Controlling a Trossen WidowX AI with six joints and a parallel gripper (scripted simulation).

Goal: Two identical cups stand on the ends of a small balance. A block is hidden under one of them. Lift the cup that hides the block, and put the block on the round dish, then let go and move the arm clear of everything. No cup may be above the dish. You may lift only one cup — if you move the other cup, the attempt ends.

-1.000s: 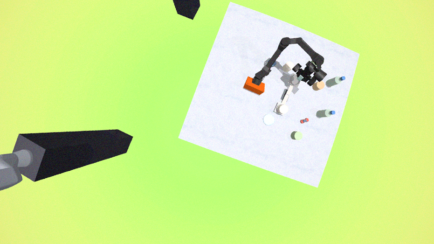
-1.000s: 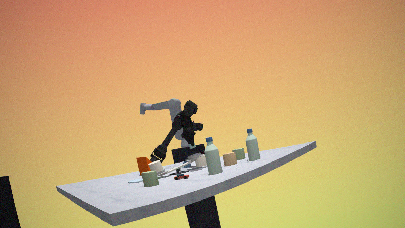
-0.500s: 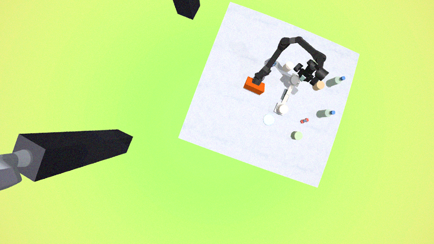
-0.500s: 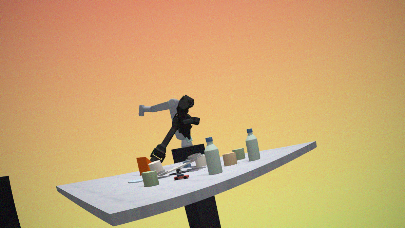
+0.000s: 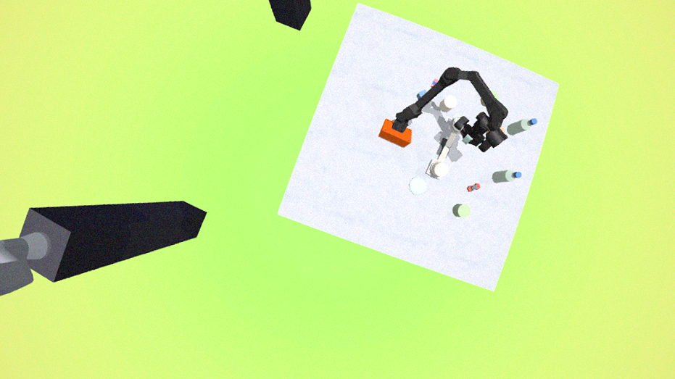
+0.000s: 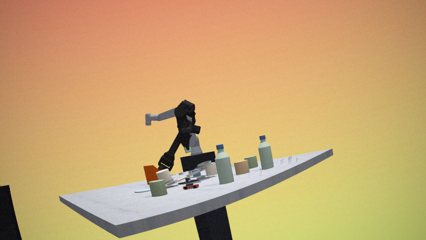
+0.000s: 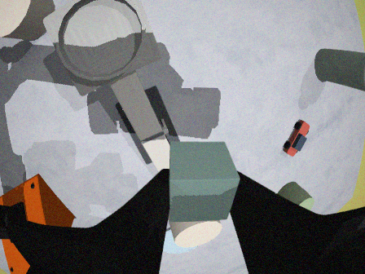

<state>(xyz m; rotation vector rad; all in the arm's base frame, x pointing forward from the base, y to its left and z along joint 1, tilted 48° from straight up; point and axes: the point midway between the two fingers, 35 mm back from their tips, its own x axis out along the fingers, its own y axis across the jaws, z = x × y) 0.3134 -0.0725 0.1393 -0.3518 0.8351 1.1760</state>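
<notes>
Now: gripper tip 80 mm past the pale blue round dish, 270 mm to the left of it and 170 mm above it. Also, from my gripper tip: tan cylinder: 180 mm ahead, 170 mm to the left, 130 mm below; then red toy car: 210 mm ahead, 150 mm to the right, 160 mm below.
</notes>
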